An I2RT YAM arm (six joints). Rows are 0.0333 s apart.
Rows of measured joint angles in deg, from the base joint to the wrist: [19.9, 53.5, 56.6, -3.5, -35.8, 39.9]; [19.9, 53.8, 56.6, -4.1, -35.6, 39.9]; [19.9, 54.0, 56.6, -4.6, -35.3, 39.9]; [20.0, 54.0, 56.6, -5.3, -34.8, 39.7]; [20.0, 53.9, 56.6, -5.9, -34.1, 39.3]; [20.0, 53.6, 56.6, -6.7, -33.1, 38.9]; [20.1, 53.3, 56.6, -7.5, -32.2, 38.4]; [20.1, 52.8, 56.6, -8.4, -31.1, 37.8]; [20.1, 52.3, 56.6, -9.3, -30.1, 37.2]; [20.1, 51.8, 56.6, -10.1, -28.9, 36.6]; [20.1, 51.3, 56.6, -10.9, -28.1, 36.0]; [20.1, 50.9, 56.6, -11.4, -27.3, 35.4]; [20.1, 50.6, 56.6, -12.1, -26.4, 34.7]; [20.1, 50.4, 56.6, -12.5, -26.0, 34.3]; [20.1, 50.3, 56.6, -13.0, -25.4, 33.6]
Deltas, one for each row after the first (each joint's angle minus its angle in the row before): [0.0, 0.3, 0.0, -0.6, 0.2, 0.0]; [0.0, 0.2, 0.0, -0.5, 0.3, 0.0]; [0.1, 0.0, 0.0, -0.7, 0.5, -0.2]; [0.0, -0.1, 0.0, -0.6, 0.7, -0.4]; [0.0, -0.3, 0.0, -0.8, 1.0, -0.4]; [0.1, -0.3, 0.0, -0.8, 0.9, -0.5]; [0.0, -0.5, 0.0, -0.9, 1.1, -0.6]; [0.0, -0.5, 0.0, -0.9, 1.0, -0.6]; [0.0, -0.5, 0.0, -0.8, 1.2, -0.6]; [0.0, -0.5, 0.0, -0.8, 0.8, -0.6]; [0.0, -0.4, 0.0, -0.5, 0.8, -0.6]; [0.0, -0.3, 0.0, -0.7, 0.9, -0.7]; [0.0, -0.2, 0.0, -0.4, 0.4, -0.4]; [0.0, -0.1, 0.0, -0.5, 0.6, -0.7]
